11 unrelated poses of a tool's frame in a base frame.
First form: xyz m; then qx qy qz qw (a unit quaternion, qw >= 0).
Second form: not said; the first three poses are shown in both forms.
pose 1, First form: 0.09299, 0.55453, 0.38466, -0.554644, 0.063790, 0.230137, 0.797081
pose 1, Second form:
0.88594, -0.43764, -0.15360, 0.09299
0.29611, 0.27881, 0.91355, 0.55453
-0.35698, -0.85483, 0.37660, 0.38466
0, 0, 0, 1

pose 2, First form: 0.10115, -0.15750, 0.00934, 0.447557, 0.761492, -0.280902, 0.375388
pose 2, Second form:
-0.31755, 0.89252, 0.32027, 0.10115
0.47073, 0.44157, -0.76382, -0.15750
-0.82315, -0.09179, -0.56036, 0.00934
0, 0, 0, 1

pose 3, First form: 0.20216, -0.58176, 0.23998, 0.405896, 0.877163, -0.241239, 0.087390
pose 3, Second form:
-0.65522, 0.75424, -0.04253, 0.20216
0.66991, 0.55410, -0.49415, -0.58176
-0.34915, -0.35227, -0.86833, 0.23998
0, 0, 0, 1

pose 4, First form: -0.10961, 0.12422, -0.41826, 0.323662, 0.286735, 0.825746, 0.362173
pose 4, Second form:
-0.52815, -0.41252, 0.74222, -0.10961
0.78374, -0.57323, 0.23910, 0.12422
0.32683, 0.70798, 0.62605, -0.41826
0, 0, 0, 1

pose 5, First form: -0.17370, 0.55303, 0.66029, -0.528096, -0.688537, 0.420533, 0.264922
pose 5, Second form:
-0.30186, 0.50441, -0.80898, -0.17370
0.95004, 0.08853, -0.29930, 0.55303
-0.07935, -0.85891, -0.50594, 0.66029
0, 0, 0, 1

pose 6, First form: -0.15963, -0.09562, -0.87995, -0.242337, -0.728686, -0.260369, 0.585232
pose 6, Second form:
-0.19755, 0.65793, -0.72671, -0.15963
0.04842, 0.74696, 0.66310, -0.09562
0.97910, 0.09581, -0.17942, -0.87995
0, 0, 0, 1

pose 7, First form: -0.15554, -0.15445, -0.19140, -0.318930, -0.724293, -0.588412, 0.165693
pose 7, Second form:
-0.74166, 0.65699, 0.13530, -0.15554
0.26701, 0.10411, 0.95805, -0.15445
0.61535, 0.74668, -0.25263, -0.19140
0, 0, 0, 1

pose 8, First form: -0.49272, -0.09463, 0.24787, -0.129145, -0.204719, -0.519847, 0.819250
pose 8, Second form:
0.37570, 0.90465, -0.20116, -0.49272
-0.79889, 0.42616, 0.42445, -0.09463
0.46970, 0.00124, 0.88282, 0.24787
0, 0, 0, 1

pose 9, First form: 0.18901, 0.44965, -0.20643, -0.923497, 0.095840, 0.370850, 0.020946
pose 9, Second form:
0.70657, -0.19255, -0.68094, 0.18901
-0.16148, -0.98075, 0.10977, 0.44965
-0.68897, 0.03240, -0.72406, -0.20643
0, 0, 0, 1

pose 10, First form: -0.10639, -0.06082, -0.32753, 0.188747, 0.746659, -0.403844, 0.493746
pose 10, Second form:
-0.44118, 0.68065, 0.58487, -0.10639
-0.11693, 0.60257, -0.78945, -0.06082
-0.88977, -0.41668, -0.18625, -0.32753
0, 0, 0, 1

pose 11, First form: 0.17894, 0.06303, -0.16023, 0.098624, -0.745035, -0.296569, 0.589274
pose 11, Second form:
-0.28606, 0.20256, -0.93656, 0.17894
-0.49648, 0.80464, 0.32568, 0.06303
0.81956, 0.55814, -0.12961, -0.16023
0, 0, 0, 1

